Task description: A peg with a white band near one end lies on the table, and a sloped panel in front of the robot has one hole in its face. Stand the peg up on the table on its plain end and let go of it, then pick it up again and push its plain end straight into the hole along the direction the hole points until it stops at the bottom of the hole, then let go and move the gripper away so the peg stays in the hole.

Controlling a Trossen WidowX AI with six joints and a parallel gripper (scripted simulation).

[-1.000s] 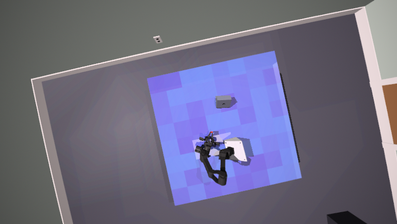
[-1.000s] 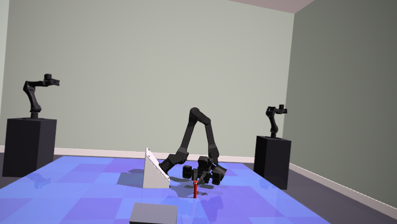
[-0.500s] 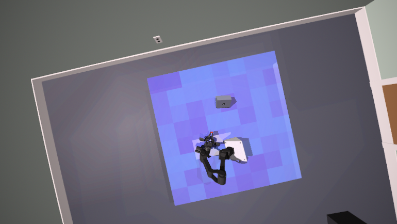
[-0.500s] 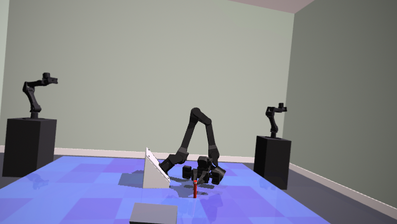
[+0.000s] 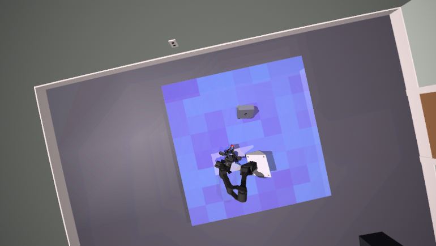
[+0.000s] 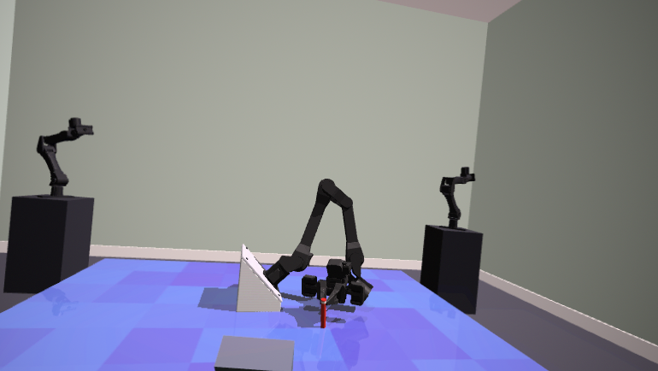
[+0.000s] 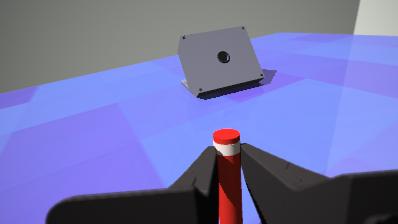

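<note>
Right now the red peg is 1 cm below my gripper tip. The rest, counted from my gripper tip: grey sloped panel: 27 cm ahead, 16 cm to the right, 3 cm below.
</note>
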